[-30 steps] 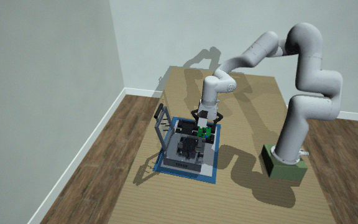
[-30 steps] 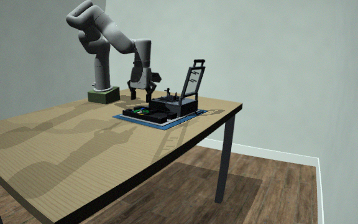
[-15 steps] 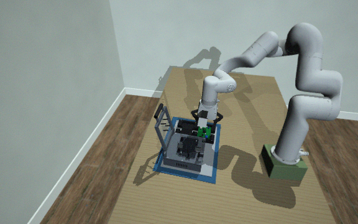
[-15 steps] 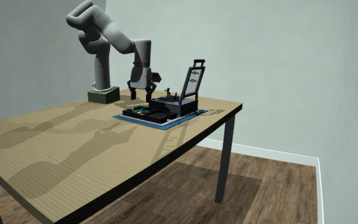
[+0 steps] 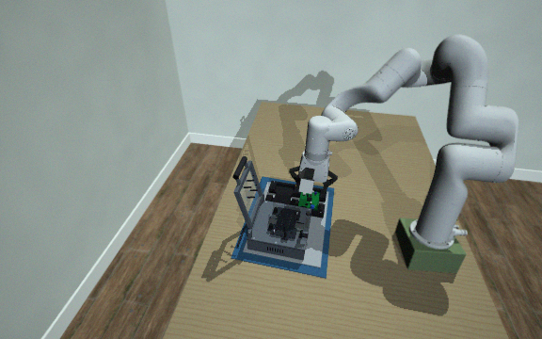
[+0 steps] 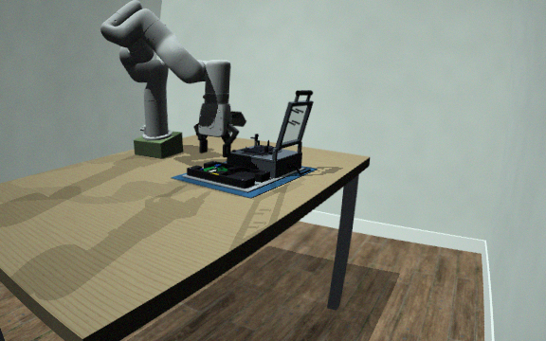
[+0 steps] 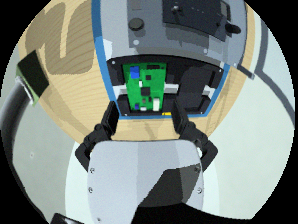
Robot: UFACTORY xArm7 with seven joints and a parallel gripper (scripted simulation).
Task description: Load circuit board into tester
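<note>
Now: hand 6 cm above the green circuit board. The rest, counted from my hand: lid 21 cm ahead, 14 cm to the left, 11 cm above; then tester plate 9 cm ahead, 16 cm to the left, 1 cm below.
</note>
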